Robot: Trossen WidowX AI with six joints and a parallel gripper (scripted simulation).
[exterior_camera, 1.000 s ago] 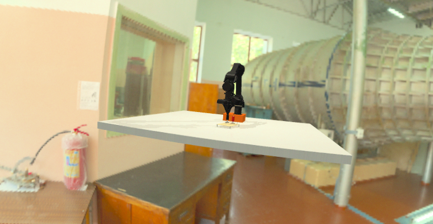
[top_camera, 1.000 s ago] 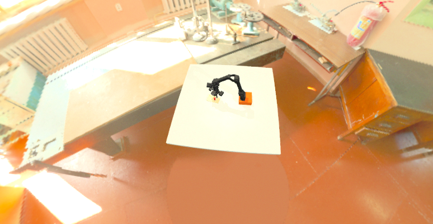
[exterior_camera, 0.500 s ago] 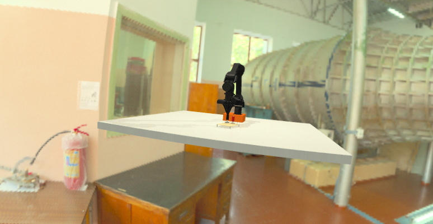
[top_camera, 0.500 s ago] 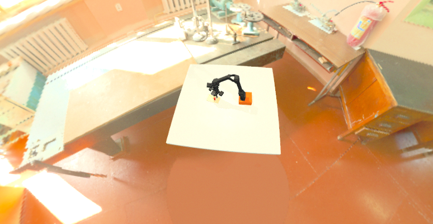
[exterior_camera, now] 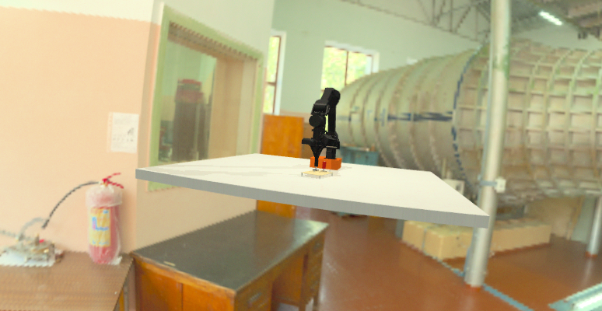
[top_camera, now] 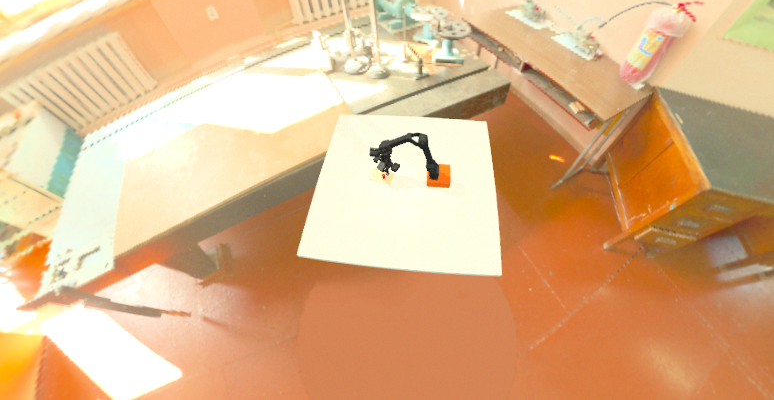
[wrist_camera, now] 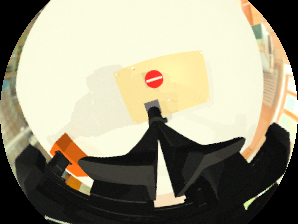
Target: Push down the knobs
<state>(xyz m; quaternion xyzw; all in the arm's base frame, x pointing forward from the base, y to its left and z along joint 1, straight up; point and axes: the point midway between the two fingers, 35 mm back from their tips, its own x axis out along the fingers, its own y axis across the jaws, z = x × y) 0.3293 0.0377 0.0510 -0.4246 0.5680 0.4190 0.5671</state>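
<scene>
My gripper tip is 10 mm above the black knob. The rest, counted from my gripper tip: red knob (10 mm ahead, 50 mm to the left, 20 mm below).
</scene>
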